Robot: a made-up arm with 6 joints.
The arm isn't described. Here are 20 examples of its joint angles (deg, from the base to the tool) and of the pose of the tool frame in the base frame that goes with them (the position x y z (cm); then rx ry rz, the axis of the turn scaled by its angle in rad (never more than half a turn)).
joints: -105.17 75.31 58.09 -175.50 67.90 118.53
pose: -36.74 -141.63 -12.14 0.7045 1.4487 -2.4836
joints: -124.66 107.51 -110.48 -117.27 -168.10 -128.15
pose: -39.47 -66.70 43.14 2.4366 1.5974 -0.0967
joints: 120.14 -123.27 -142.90 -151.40 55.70 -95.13
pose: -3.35 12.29 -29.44 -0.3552 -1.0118 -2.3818
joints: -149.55 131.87 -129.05 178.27 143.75 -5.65
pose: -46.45 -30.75 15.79 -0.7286 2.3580 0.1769
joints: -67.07 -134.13 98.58 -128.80 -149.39 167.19
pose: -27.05 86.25 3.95 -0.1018 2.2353 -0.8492
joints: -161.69 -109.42 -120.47 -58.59 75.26 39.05
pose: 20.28 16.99 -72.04 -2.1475 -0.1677 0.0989
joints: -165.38 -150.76 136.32 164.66 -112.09 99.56
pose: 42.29 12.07 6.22 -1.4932 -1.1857 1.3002
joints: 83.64 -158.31 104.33 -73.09 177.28 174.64
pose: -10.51 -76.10 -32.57 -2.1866 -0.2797 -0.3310
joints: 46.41 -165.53 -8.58 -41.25 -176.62 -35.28
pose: -20.23 -16.48 -126.77 -0.0905 0.1291 0.9144
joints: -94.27 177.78 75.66 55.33 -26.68 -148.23
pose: 2.94 78.02 -100.42 0.3012 -2.5093 -1.4160
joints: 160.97 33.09 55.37 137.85 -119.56 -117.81
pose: -102.32 41.76 71.70 -1.5762 1.6719 -0.2086
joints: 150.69 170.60 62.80 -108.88 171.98 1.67
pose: 27.74 -16.38 -105.99 0.2490 -1.0890 -1.6280
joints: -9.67 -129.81 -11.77 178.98 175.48 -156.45
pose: -96.38 19.18 -88.22 0.2199 0.7186 0.2482
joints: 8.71 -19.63 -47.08 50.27 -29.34 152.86
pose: -106.54 -19.35 117.78 1.8108 0.2062 -1.7573
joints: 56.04 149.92 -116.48 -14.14 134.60 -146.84
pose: 46.98 69.88 -15.34 -3.0654 -0.3188 -0.3994
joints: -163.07 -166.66 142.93 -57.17 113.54 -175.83
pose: 34.63 19.88 -6.29 -0.8518 -1.5161 -0.1309
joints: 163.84 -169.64 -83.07 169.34 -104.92 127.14
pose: -44.45 12.88 -105.01 2.7140 0.9062 0.8381
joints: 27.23 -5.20 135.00 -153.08 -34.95 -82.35
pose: 43.83 30.00 32.57 -2.0813 -2.0602 -0.5601
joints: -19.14 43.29 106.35 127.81 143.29 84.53
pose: 90.10 -20.86 21.37 -0.4770 -0.2388 -1.1970
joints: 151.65 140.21 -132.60 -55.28 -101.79 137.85
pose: -54.36 12.46 16.67 0.7763 1.7969 -1.4774
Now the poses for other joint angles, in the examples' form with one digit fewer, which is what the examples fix.
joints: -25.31 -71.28 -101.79 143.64 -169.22 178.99
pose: -78.7 38.3 -19.9 0.081 -0.083 0.168
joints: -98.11 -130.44 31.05 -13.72 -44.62 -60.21
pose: 25.4 141.1 -67.0 0.777 2.780 0.980
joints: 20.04 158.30 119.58 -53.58 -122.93 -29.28
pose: -36.4 0.5 -65.1 -0.608 2.363 1.117
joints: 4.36 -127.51 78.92 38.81 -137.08 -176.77
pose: -116.3 -12.6 -5.4 2.579 0.662 0.171
